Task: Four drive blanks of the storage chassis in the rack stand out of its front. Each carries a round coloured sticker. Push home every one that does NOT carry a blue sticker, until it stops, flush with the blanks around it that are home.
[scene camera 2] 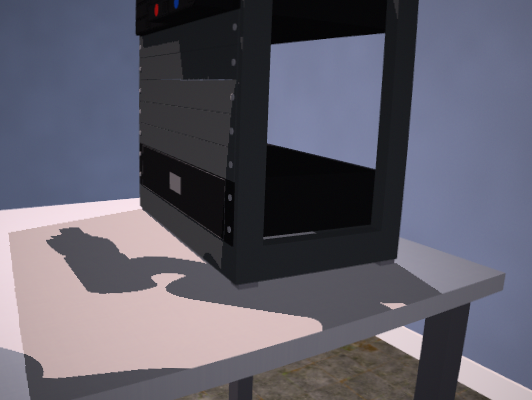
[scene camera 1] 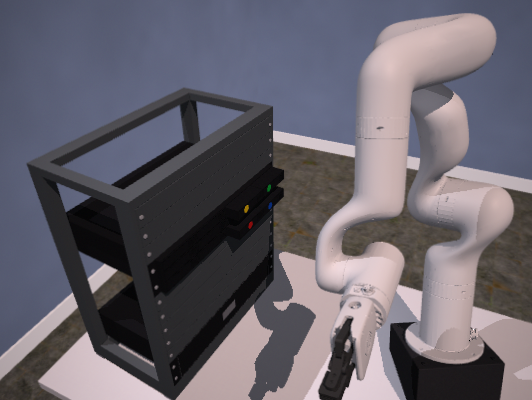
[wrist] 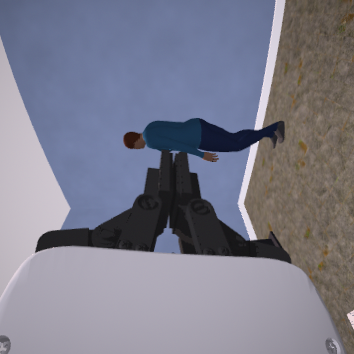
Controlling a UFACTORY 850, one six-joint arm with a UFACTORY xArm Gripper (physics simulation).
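The rack (scene camera 1: 142, 290) (scene camera 2: 252, 150) holds the black storage chassis (scene camera 1: 187, 255). At its right part in scene camera 1, four drive blanks stand out in two rows. The upper row has the yellow-stickered blank (scene camera 1: 246, 208) and, right of it, the green-stickered blank (scene camera 1: 269, 188). Below are the red-stickered blank (scene camera 1: 250, 225) (scene camera 2: 156, 10) and the blue-stickered blank (scene camera 1: 270, 205) (scene camera 2: 176, 3). The blanks further left look flush, though dark. My gripper (scene camera 1: 331, 390) (wrist: 170, 168) is shut and empty, away from the rack's front and lower than the blanks, touching none of them.
The rack stands on a pale table (scene camera 1: 305, 280) (scene camera 2: 150, 340). A lower black unit (scene camera 2: 200, 200) with a light label sits at the rack's bottom. The arm's black base (scene camera 1: 460, 380) is at the right. A person in blue (wrist: 172, 135) stands by the wall beyond the fingertips in the wrist view.
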